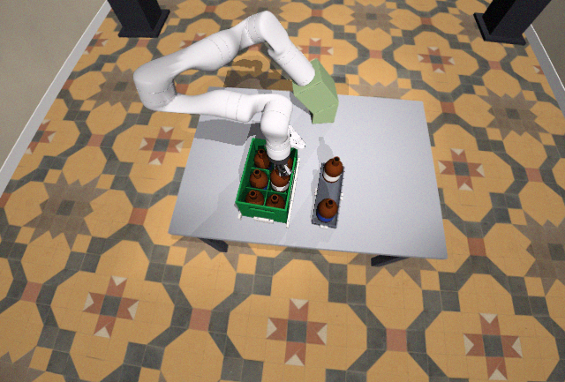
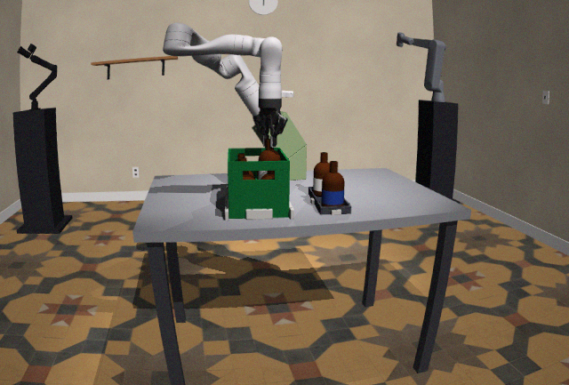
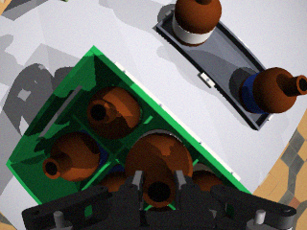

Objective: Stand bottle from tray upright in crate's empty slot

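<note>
Right now the brown bottle is 70 mm below my hand. From my hand the other things lie so: tray 200 mm to the left, 200 mm below; then white-label bottle 210 mm to the left, 130 mm below, 90 mm behind; then crate 130 mm below, 40 mm to the right.
</note>
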